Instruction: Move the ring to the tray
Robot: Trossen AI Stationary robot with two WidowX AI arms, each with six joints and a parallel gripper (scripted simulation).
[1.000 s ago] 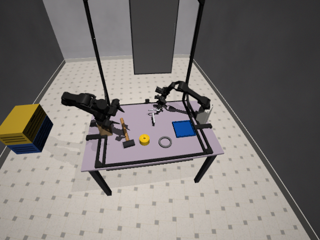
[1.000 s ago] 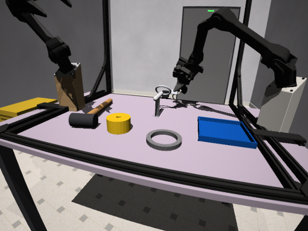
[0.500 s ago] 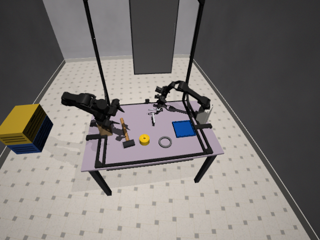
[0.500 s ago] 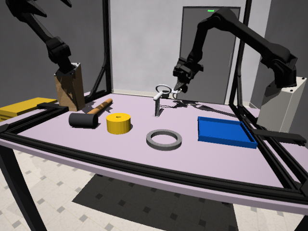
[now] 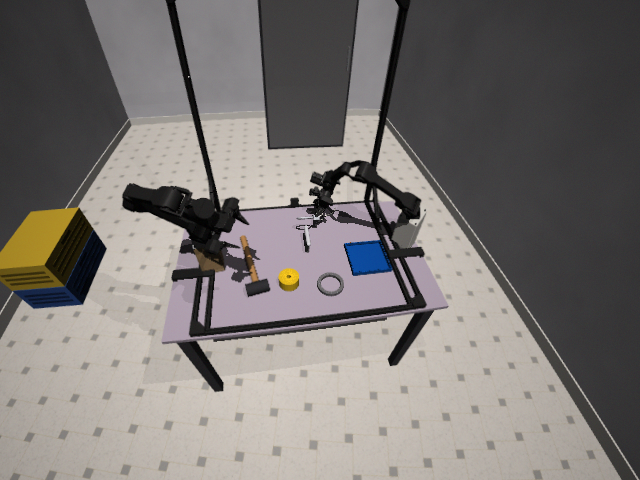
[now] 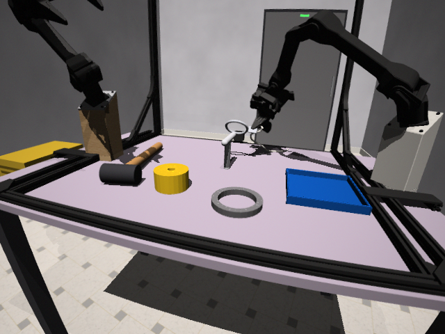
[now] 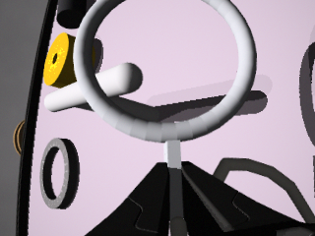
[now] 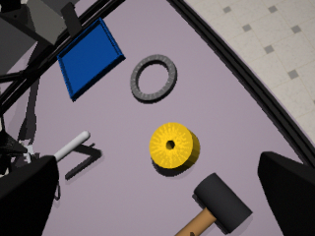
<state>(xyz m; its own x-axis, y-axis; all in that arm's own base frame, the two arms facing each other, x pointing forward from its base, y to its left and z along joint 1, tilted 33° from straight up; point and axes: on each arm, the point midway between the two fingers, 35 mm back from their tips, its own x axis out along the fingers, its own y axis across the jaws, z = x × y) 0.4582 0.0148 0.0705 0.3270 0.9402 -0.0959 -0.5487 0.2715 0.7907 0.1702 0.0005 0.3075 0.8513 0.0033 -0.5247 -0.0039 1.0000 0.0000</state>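
Now: left hand 240 mm short of the blue tray, 200 mm to the right of it and 120 mm above it. The rest, counted from my left hand: yellow cylinder (320 mm ahead, 200 mm to the right, 110 mm below).
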